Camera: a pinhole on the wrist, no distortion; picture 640 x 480 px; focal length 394.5 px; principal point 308.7 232.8 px. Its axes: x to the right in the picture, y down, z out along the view. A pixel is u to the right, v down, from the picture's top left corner.
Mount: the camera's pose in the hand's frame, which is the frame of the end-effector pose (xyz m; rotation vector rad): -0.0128 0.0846 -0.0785 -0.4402 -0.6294 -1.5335
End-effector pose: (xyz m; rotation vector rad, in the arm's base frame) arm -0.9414 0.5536 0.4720 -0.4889 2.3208 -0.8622
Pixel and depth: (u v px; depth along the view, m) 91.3 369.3 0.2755
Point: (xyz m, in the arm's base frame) -1.0039 0.7683 0.1577
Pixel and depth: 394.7 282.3 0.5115
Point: -0.7187 0.6085 0.0195
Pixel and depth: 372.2 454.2 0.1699
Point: -0.9569 0.6070 0.2803
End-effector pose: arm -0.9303 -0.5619 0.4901 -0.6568 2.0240 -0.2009
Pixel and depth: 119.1 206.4 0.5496
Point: -0.9823 0.0397 0.2121
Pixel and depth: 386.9 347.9 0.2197
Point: -0.9040 -0.4005 0.3297
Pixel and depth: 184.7 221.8 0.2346
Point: -0.9753 -0.2917 0.3751
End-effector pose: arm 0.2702 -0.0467 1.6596 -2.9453 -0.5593 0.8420
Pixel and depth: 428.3 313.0 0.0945
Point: 0.2991 -0.1636 1.6348
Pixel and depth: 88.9 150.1 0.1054
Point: 0.3218 -0.2420 1.6876
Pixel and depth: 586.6 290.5 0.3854
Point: 0.0937 -0.1888 1.3152
